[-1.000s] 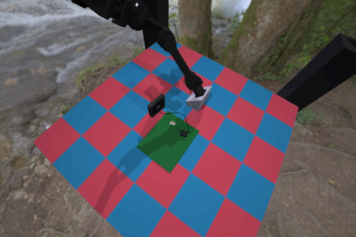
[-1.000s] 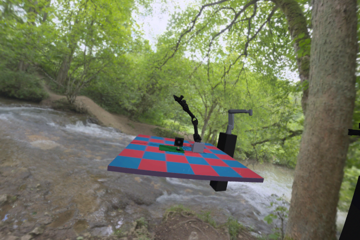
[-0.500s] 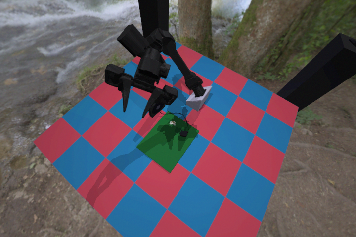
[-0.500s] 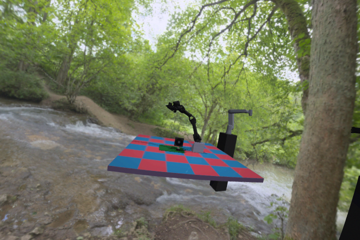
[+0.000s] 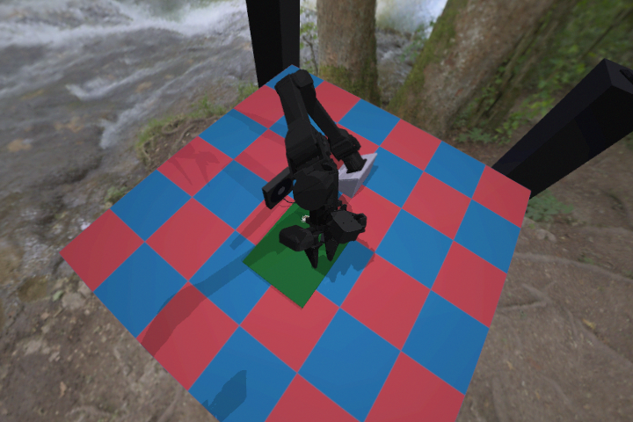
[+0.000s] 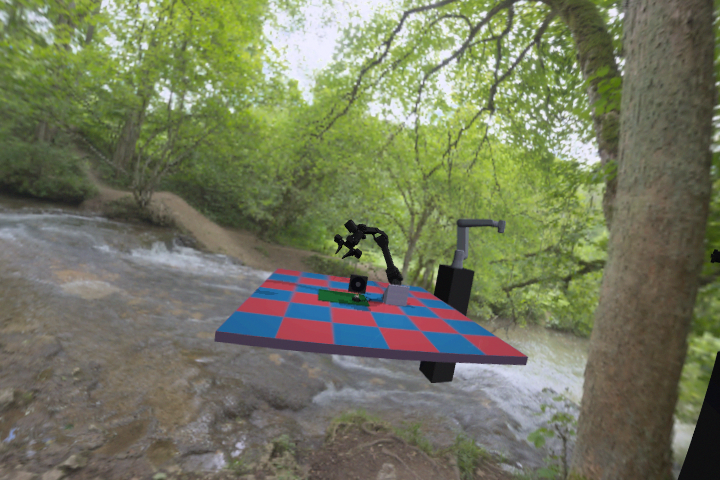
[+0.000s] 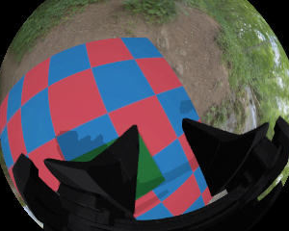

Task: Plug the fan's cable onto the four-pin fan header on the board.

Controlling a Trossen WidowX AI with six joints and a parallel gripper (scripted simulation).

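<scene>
My gripper tip is 160 mm past the black plug, 40 mm to the left of it and 250 mm above it. Round my gripper tip: black fan (220 mm behind, 250 mm to the right, 210 mm below); green board (90 mm behind, 100 mm to the right, 280 mm below); four-pin header (190 mm behind, 130 mm to the right, 270 mm below).
</scene>
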